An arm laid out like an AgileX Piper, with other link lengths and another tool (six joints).
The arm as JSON. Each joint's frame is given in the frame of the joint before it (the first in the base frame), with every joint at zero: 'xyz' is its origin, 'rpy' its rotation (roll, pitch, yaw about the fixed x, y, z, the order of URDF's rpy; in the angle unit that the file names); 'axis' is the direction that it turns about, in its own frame. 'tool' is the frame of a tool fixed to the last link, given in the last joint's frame.
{
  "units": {
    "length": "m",
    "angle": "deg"
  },
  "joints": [
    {
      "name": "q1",
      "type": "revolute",
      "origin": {
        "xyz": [
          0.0,
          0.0,
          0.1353
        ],
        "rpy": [
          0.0,
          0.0,
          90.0
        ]
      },
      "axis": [
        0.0,
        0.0,
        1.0
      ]
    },
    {
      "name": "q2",
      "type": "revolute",
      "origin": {
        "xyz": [
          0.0,
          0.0,
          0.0
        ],
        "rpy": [
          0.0,
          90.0,
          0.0
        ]
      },
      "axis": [
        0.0,
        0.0,
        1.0
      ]
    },
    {
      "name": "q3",
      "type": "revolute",
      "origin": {
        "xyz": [
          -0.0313,
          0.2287,
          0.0
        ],
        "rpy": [
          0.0,
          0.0,
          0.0
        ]
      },
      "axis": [
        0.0,
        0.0,
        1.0
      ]
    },
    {
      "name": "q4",
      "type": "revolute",
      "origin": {
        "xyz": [
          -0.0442,
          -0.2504,
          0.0
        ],
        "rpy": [
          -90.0,
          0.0,
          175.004
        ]
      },
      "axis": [
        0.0,
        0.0,
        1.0
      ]
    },
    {
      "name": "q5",
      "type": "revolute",
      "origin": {
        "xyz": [
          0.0,
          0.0,
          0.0
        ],
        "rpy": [
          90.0,
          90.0,
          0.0
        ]
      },
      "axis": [
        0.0,
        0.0,
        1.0
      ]
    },
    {
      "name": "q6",
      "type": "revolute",
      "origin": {
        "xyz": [
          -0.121,
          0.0,
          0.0
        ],
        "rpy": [
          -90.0,
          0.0,
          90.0
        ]
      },
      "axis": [
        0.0,
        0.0,
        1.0
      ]
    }
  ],
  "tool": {
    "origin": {
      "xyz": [
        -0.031,
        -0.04,
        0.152
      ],
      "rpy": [
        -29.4,
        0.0,
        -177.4
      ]
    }
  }
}
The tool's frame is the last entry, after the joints.
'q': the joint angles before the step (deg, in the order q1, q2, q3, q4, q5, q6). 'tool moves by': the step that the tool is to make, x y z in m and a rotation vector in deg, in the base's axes. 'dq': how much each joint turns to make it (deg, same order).
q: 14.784 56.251 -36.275 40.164 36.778 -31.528
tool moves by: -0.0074 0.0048 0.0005 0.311 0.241 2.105
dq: 0.021 -0.009 0.015 1.754 1.495 -2.449
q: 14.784 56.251 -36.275 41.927 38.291 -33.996
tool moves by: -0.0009 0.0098 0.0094 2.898 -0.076 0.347
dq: 0.013 0.006 0.028 4.293 0.117 -2.157
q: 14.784 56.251 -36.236 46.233 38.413 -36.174
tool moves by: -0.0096 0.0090 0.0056 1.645 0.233 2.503
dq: 0.017 -0.127 -0.008 3.312 2.058 -3.054
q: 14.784 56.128 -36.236 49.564 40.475 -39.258
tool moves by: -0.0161 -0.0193 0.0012 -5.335 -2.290 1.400
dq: 0.022 -6.393 -0.002 -10.006 4.078 5.552
